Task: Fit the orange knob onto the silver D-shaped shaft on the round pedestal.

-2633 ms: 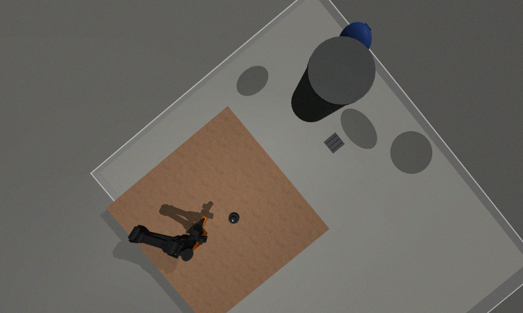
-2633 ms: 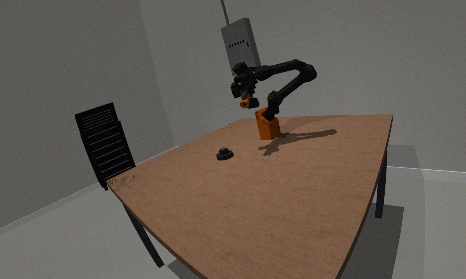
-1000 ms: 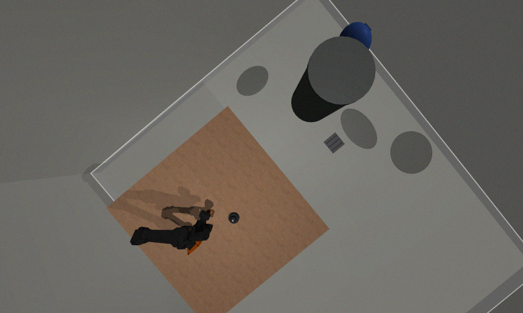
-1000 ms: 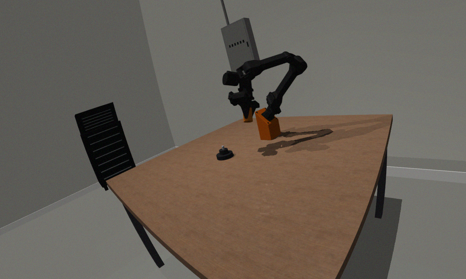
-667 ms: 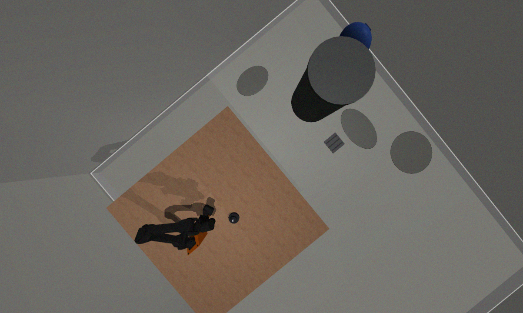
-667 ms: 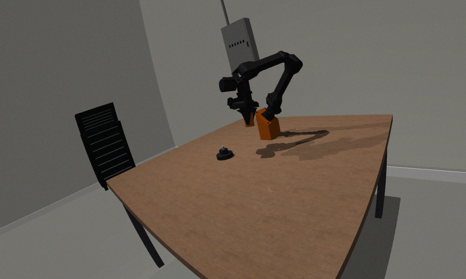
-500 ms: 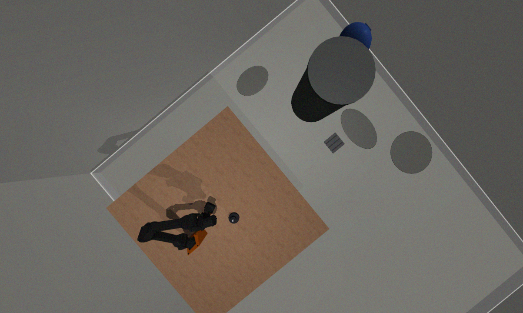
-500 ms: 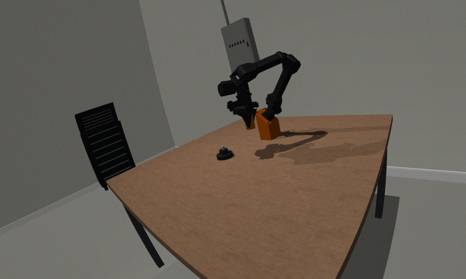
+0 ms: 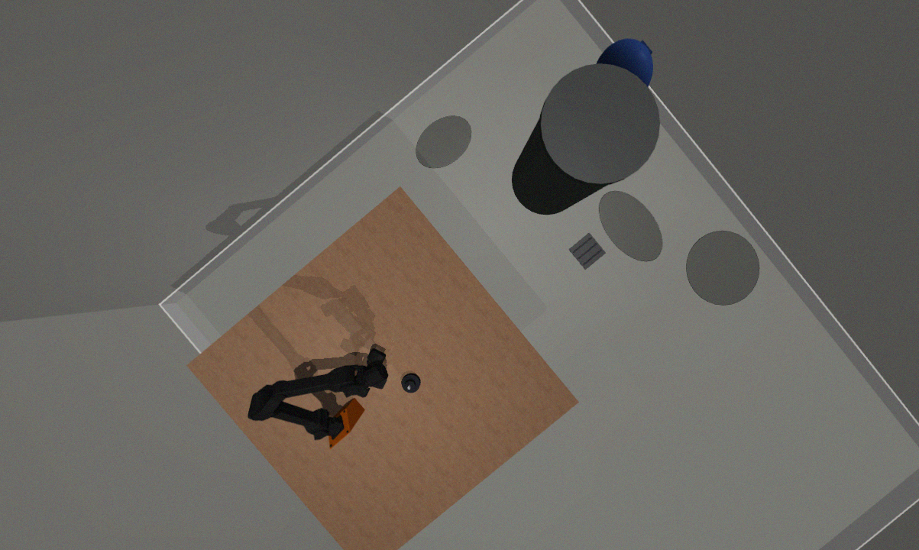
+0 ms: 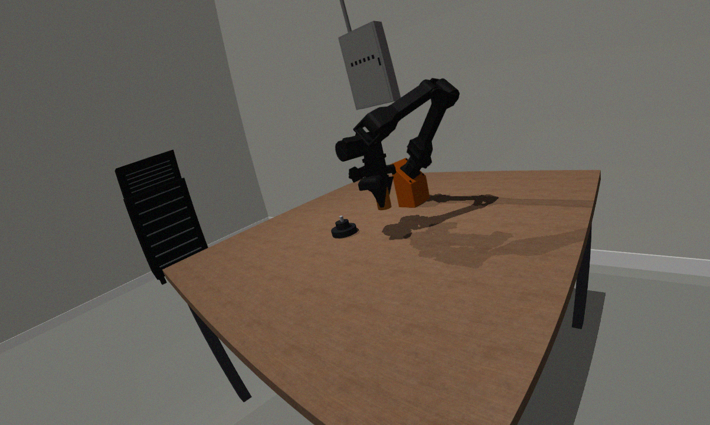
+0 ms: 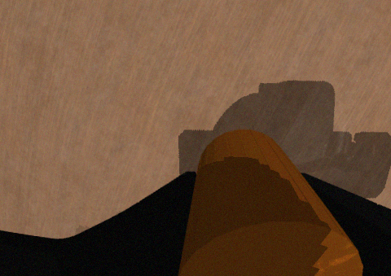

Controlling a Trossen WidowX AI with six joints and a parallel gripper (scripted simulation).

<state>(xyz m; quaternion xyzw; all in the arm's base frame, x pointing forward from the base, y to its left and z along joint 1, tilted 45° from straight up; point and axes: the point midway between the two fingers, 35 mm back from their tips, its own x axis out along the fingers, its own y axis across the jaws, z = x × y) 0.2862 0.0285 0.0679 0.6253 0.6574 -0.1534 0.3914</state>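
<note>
Right now my gripper tip is 180 mm to the left of the round black pedestal, 60 mm above it and 10 mm short of it. The rest, counted from my gripper tip: orange knob 30 mm above.
</note>
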